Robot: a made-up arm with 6 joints.
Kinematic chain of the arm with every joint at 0, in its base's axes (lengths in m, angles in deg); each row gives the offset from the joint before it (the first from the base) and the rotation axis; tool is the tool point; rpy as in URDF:
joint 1: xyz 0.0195 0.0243 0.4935 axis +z
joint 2: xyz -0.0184 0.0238 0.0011 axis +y
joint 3: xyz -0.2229 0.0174 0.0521 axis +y
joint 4: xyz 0.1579 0.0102 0.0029 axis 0.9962 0 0.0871
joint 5: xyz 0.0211 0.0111 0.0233 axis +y
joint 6: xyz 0.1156 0.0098 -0.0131 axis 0.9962 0 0.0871
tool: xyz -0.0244 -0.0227 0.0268 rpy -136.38 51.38 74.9
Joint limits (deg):
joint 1: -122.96..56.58
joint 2: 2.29..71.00
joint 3: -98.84..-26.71
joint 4: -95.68..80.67
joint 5: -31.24..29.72
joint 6: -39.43..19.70
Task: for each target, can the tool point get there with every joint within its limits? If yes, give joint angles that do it. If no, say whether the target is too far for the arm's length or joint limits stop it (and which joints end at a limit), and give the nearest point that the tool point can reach.
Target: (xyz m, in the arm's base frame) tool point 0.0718 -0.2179 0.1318
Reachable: no: joint limits stop it (at a limit: joint 2, joint 3, joint 4, joint 6) | nearest point 0.0556 -0.1430 0.5221 | short by 0.398 m
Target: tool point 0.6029 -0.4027 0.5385
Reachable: no: too far | nearest point 0.2162 -0.1196 0.6528 | short by 0.493 m
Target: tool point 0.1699 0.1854 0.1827
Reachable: no: joint limits stop it (at a limit: joint 2, joint 3, joint 4, joint 6) | nearest point 0.1358 0.1489 0.5220 | short by 0.343 m
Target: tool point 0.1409 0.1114 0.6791
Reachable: yes | joints 3.83 42.79 -37.72 -43.00 7.07 -30.41
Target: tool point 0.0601 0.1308 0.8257
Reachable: yes | joints 9.32 38.04 -64.07 -58.41 -17.03 -3.93
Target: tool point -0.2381 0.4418 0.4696
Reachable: no: joint limits stop it (at a limit: joint 1, joint 2, joint 3, joint 5, joint 6) | nearest point -0.0142 0.2178 0.5496 | short by 0.327 m
